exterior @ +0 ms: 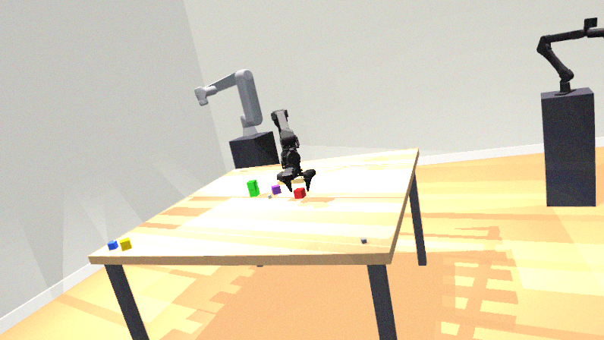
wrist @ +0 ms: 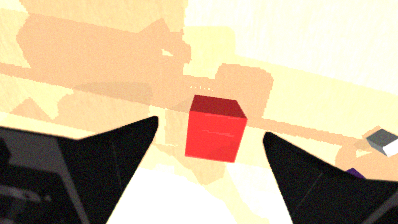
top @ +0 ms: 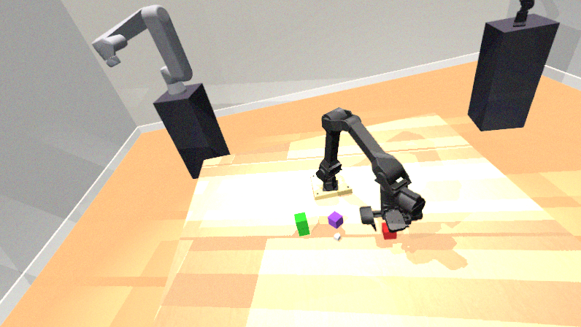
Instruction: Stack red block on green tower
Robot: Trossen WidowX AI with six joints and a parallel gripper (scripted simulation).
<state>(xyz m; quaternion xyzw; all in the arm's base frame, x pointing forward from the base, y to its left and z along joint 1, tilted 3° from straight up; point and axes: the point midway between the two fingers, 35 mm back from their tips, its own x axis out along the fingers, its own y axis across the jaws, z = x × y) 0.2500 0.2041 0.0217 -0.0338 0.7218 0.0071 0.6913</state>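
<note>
My gripper tip is now 10 mm above the red block. From my gripper tip the other things lie so: yellow block 610 mm ahead, 530 mm to the right, 10 mm below; blue block 620 mm ahead, 600 mm to the right, 10 mm below; purple block 180 mm to the right, 60 mm behind, 10 mm below.
</note>
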